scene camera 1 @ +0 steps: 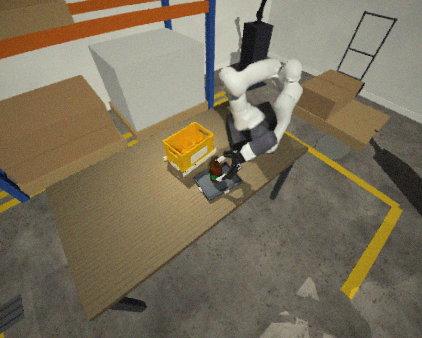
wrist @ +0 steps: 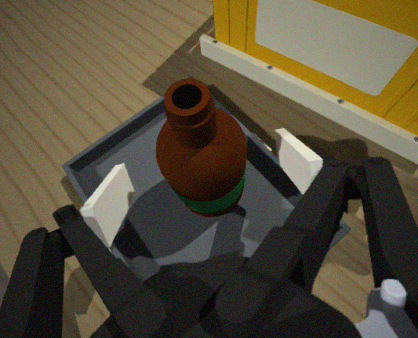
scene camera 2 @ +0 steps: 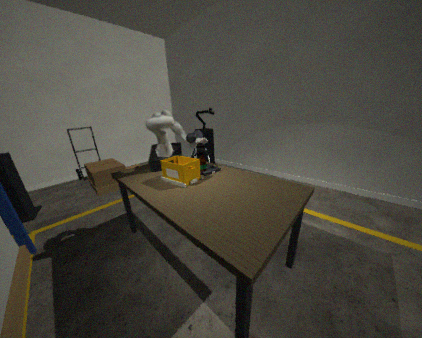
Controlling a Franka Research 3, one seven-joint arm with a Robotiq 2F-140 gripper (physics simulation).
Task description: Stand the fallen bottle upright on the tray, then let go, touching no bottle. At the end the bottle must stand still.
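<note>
A brown bottle (scene camera 1: pixel 216 168) (wrist: pixel 202 155) with a green band stands upright on the dark grey tray (scene camera 1: pixel 212 192) (wrist: pixel 116 129). In scene camera 2 the bottle (scene camera 2: pixel 203 161) is small and partly hidden behind the yellow crate. My gripper (scene camera 1: pixel 221 169) (wrist: pixel 202 163) is open. Its two white finger pads stand on either side of the bottle, with a gap on each side in the wrist view. The bottle's foot is partly out of sight in the wrist view.
A yellow crate (scene camera 1: pixel 189 156) (scene camera 2: pixel 182 170) (wrist: pixel 395 100) stands close beside the tray on a pale-edged base on the wooden table (scene camera 1: pixel 135 220) (scene camera 2: pixel 240 200). Blue and orange racking, a large grey box and cardboard boxes stand beyond the table.
</note>
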